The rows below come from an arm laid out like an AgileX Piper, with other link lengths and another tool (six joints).
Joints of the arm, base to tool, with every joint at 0 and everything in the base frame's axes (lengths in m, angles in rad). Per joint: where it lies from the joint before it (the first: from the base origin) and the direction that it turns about. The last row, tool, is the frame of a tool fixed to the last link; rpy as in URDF.
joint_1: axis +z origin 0 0 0.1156
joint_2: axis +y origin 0 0 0
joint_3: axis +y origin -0.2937 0 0.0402
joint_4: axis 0.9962 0 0.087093 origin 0.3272 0 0.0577
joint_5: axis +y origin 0 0 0
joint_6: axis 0.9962 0 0.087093 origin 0.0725 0 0.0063
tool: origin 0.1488 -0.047 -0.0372 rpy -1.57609 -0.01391 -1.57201
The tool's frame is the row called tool.
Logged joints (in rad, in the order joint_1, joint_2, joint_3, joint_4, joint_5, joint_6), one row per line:
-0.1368 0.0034 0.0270 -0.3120 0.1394 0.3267
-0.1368 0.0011 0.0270 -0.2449 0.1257 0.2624
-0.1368 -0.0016 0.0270 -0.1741 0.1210 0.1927
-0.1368 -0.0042 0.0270 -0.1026 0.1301 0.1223
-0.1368 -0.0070 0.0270 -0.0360 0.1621 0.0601
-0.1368 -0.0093 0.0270 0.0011 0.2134 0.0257
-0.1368 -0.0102 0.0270 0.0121 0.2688 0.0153
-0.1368 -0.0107 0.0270 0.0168 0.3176 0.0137
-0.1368 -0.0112 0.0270 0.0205 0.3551 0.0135
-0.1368 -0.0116 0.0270 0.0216 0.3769 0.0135
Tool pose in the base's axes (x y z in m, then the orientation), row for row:
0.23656 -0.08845 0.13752 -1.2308 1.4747 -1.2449
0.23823 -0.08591 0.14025 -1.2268 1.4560 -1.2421
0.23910 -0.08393 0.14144 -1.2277 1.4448 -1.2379
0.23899 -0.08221 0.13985 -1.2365 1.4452 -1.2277
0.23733 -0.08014 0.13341 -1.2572 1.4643 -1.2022
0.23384 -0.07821 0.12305 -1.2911 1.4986 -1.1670
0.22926 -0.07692 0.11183 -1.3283 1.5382 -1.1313
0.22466 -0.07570 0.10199 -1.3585 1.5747 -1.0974
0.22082 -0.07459 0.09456 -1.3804 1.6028 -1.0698
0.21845 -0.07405 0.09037 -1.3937 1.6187 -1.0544
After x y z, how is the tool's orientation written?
As a rotation vector, in radians.
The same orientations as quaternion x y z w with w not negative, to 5 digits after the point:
-0.48958 0.58660 -0.49519 0.41351
-0.48959 0.58106 -0.49570 0.42065
-0.49087 0.57767 -0.49494 0.42471
-0.49444 0.57789 -0.49092 0.42494
-0.50168 0.58432 -0.47973 0.42042
-0.51274 0.59514 -0.46346 0.41001
-0.52424 0.60708 -0.44649 0.39659
-0.53322 0.61808 -0.43074 0.38486
-0.53959 0.62652 -0.41818 0.37610
-0.54339 0.63112 -0.41110 0.37069

